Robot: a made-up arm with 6 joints. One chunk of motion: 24 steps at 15 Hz.
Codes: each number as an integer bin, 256 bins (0 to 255) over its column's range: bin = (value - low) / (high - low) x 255, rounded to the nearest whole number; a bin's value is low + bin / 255 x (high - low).
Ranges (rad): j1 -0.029..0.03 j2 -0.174..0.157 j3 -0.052..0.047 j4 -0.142..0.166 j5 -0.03..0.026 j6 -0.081..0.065
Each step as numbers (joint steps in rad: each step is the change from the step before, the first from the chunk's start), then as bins.
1 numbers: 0.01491 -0.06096 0.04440 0.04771 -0.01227 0.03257
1 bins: 190 87 248 157 81 198
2 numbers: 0.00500 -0.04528 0.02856 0.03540 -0.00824 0.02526
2 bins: 147 99 208 147 99 186
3 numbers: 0.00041 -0.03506 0.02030 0.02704 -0.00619 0.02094
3 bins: 127 107 186 140 108 178
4 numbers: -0.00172 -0.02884 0.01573 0.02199 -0.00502 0.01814
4 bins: 118 112 174 136 114 173
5 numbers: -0.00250 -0.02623 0.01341 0.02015 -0.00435 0.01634
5 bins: 115 114 168 134 117 170
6 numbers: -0.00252 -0.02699 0.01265 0.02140 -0.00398 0.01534
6 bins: 114 113 167 135 118 168
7 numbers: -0.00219 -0.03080 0.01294 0.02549 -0.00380 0.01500
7 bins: 116 110 167 139 119 168
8 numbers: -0.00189 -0.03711 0.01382 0.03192 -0.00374 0.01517
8 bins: 117 105 170 144 120 168
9 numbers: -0.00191 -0.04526 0.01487 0.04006 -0.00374 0.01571
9 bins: 117 99 172 151 120 169
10 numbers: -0.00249 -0.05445 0.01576 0.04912 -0.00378 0.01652
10 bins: 115 92 175 158 119 170
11 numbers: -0.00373 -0.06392 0.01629 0.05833 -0.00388 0.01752
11 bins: 109 85 176 166 119 172
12 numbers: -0.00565 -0.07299 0.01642 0.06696 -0.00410 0.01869
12 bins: 101 78 176 173 118 174
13 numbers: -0.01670 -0.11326 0.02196 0.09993 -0.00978 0.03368
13 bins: 53 47 191 200 92 200
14 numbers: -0.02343 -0.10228 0.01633 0.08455 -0.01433 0.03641
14 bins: 24 55 176 188 71 205
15 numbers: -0.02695 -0.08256 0.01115 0.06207 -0.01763 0.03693
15 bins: 9 70 163 169 56 206
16 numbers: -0.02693 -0.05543 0.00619 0.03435 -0.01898 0.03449
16 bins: 9 91 150 146 50 202
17 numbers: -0.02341 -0.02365 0.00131 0.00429 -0.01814 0.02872
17 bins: 24 116 137 121 54 192
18 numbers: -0.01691 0.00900 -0.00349 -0.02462 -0.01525 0.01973
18 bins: 52 141 125 97 67 176
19 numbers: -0.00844 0.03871 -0.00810 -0.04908 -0.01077 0.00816
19 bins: 89 164 113 77 88 156
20 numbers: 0.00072 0.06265 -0.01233 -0.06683 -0.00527 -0.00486
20 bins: 128 182 102 62 113 133
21 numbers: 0.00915 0.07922 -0.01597 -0.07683 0.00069 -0.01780
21 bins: 165 195 93 54 140 110
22 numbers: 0.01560 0.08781 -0.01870 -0.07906 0.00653 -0.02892
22 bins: 193 202 86 52 166 91
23 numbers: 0.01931 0.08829 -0.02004 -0.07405 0.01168 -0.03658
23 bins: 209 202 82 56 190 78
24 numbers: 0.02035 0.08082 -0.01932 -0.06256 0.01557 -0.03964
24 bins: 213 196 84 66 208 72
